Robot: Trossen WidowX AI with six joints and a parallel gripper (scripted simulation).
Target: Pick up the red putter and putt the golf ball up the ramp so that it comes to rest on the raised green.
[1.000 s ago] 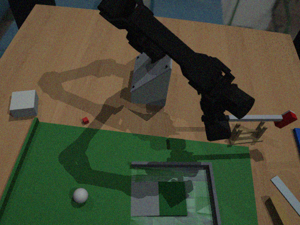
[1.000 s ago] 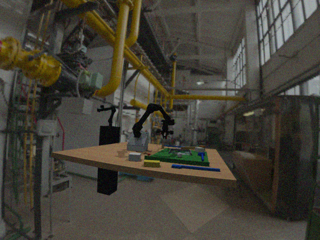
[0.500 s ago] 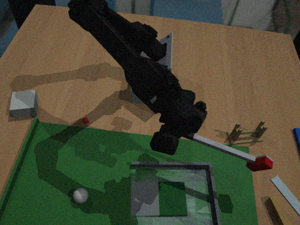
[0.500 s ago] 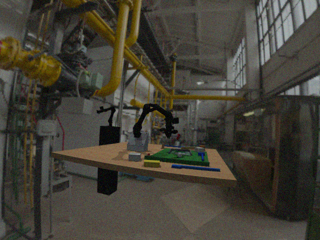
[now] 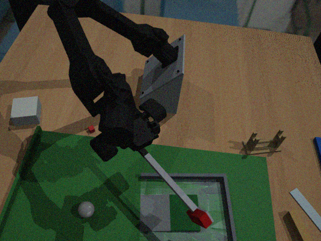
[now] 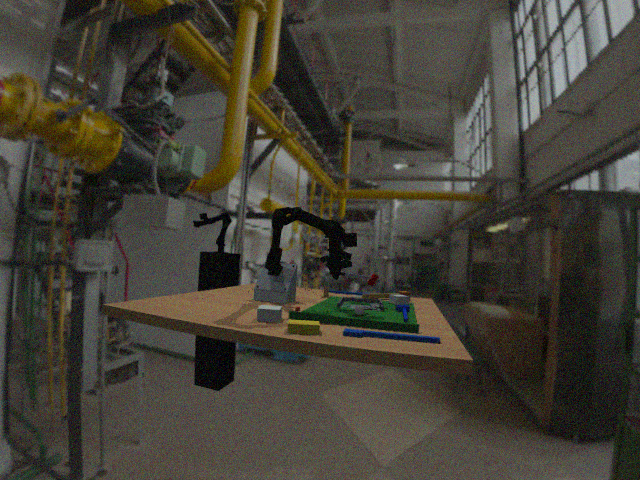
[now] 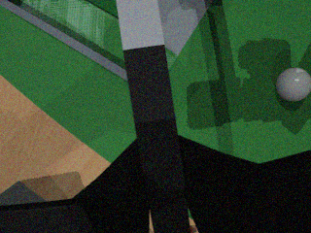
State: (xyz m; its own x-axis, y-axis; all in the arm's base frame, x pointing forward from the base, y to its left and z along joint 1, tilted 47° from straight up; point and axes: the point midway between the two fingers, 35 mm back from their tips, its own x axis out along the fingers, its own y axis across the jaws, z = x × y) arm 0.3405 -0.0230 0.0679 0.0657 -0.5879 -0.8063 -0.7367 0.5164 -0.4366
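Now: gripper tip 16 cm to the left of the small red cube, 13 cm above it and 12 cm past it. Also, from my gripper tip: white golf ball 14 cm ahead, 11 cm to the right, 11 cm below; green mat 14 cm below, 14 cm ahead, 3 cm to the left; red putter 9 cm to the left, 8 cm ahead, 2 cm above.
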